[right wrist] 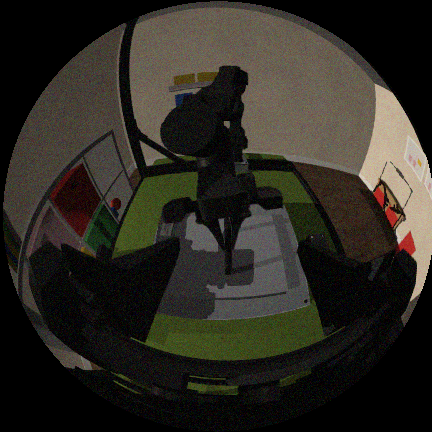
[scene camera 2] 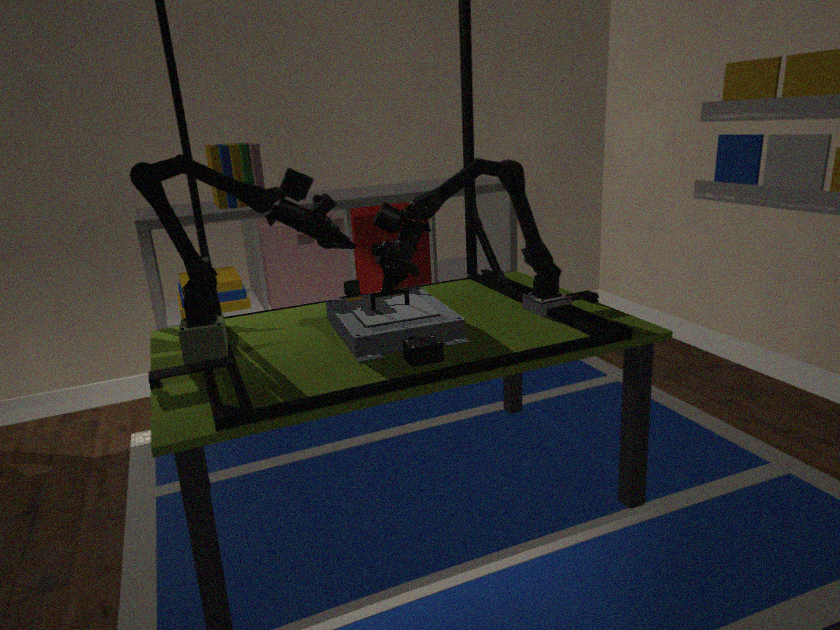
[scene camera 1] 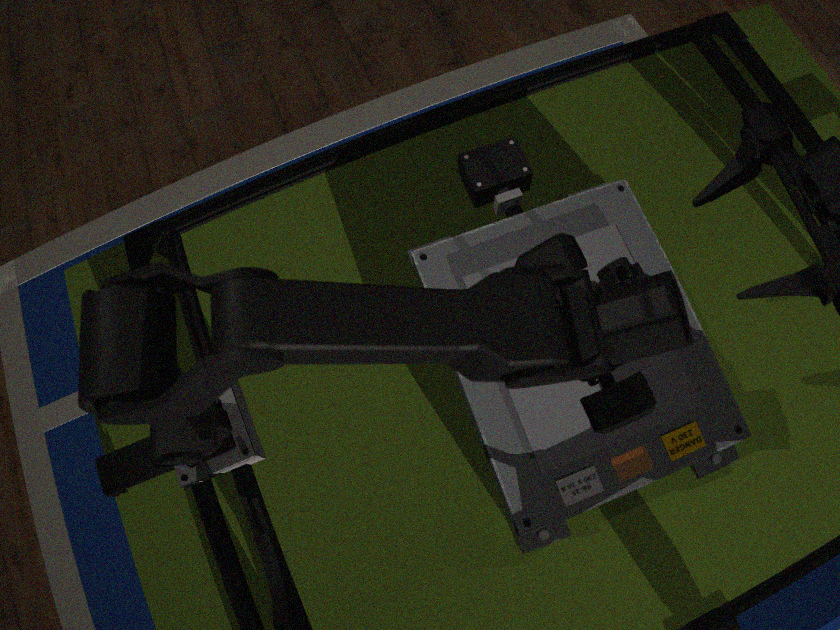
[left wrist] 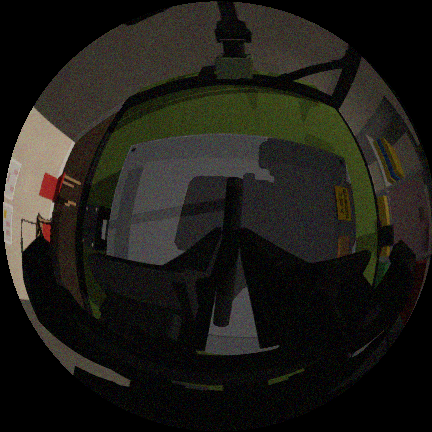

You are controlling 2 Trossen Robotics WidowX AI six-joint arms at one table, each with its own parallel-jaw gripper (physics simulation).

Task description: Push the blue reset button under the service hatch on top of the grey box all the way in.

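Note:
The grey box (scene camera 1: 641, 220) (scene camera 2: 400, 339) lies on the green table. Its lighter service hatch (scene camera 1: 546, 413) (scene camera 2: 424, 310) (right wrist: 270, 240) lies nearly level with its top, with a thin dark line along one edge in scene camera 2. My left gripper (scene camera 2: 388, 287) (left wrist: 230, 233) (right wrist: 227, 248) is shut on the hatch's black handle (scene camera 2: 373, 302) (left wrist: 233, 202) (right wrist: 228, 265), just above the hatch; in scene camera 1 the arm hides its fingertips. My right gripper (scene camera 1: 717, 249) (scene camera 2: 353, 245) is open and empty, above and to one side of the box. The blue reset button does not show in any view.
A small black box (scene camera 1: 495, 169) (scene camera 2: 422, 350) with a pale connector (scene camera 1: 508, 201) lies beside the grey box. An orange rectangle (scene camera 1: 631, 462) and a yellow danger label (scene camera 1: 683, 440) (left wrist: 343, 203) are on the grey box's edge. Black rails (scene camera 2: 305, 401) run along the table edges.

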